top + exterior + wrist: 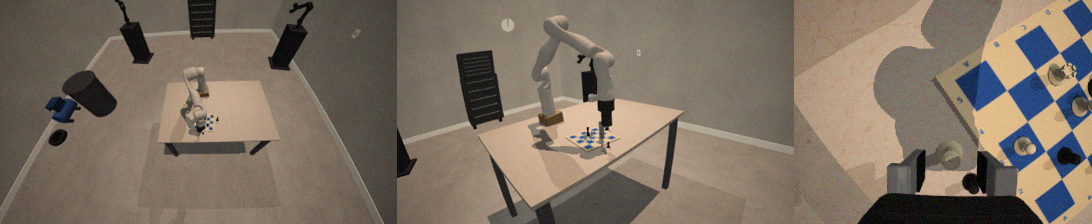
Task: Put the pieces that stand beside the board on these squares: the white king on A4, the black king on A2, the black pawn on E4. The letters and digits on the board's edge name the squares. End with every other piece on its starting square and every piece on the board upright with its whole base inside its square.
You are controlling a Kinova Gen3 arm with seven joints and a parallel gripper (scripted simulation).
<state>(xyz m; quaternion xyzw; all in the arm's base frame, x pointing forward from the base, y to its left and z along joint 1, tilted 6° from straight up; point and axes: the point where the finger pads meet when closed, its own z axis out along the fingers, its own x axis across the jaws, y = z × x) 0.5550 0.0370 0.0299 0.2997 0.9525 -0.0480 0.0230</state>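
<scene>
Now: hand 6 cm above the white king. The rest, counted from my hand: blue-and-cream chessboard (14 cm behind, 9 cm below, 4 cm to the left); black king (18 cm to the left, 18 cm behind, 6 cm below).
</scene>
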